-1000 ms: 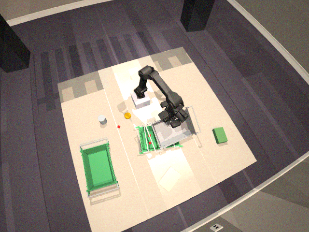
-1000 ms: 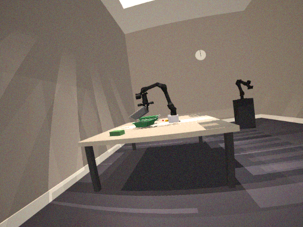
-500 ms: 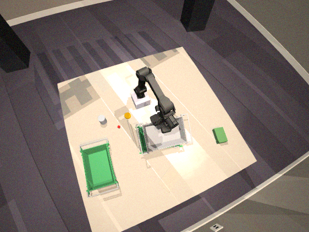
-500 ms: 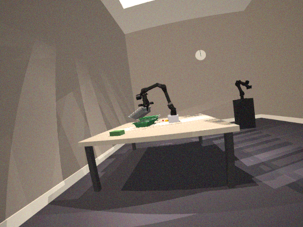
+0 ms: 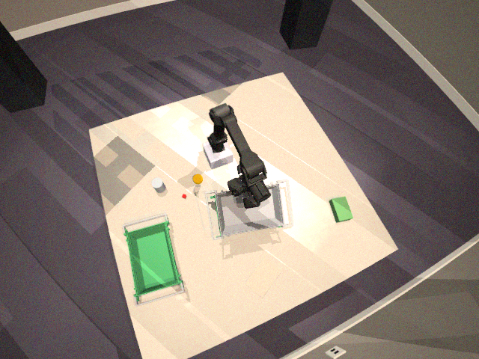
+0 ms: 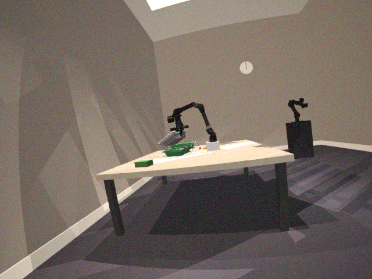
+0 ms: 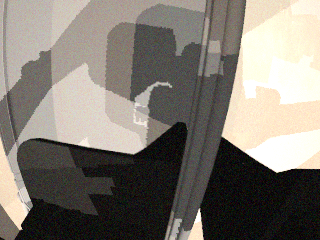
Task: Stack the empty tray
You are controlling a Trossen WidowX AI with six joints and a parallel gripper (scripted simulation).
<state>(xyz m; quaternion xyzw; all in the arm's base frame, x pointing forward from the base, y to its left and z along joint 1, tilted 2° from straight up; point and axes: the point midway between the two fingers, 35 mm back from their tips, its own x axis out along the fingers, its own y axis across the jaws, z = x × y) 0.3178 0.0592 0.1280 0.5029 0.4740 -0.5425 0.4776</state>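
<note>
Right now the grey tray is 80 mm ahead of my gripper tip, 10 mm to the right of it and 10 mm below it. The rest, counted from my gripper tip: red cube (280 mm to the right, 170 mm below, 120 mm behind); then grey cylinder (390 mm to the right, 200 mm behind, 140 mm below); then yellow disc (190 mm to the right, 190 mm behind, 170 mm below).
</note>
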